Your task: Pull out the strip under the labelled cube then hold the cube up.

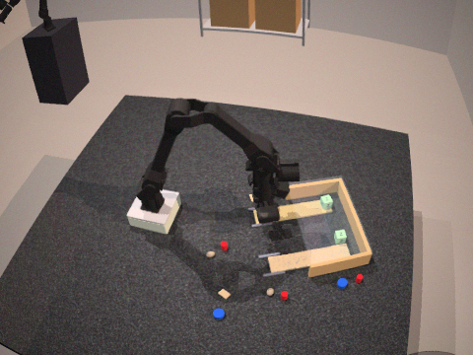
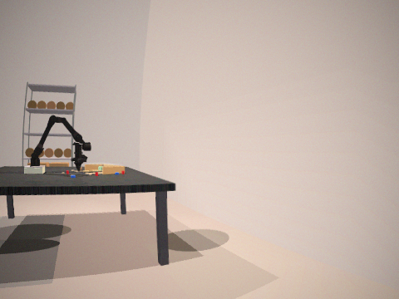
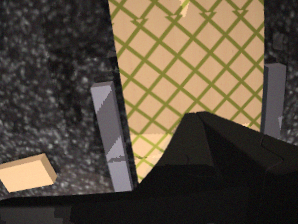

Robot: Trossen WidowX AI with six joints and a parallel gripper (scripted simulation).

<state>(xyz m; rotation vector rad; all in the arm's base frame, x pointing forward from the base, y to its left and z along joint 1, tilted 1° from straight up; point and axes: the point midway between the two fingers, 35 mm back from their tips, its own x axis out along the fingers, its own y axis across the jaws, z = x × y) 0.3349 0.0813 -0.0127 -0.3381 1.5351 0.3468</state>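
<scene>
My gripper tip is 9 cm short of the cross-hatched strip and 4 cm to the right of it.
</scene>
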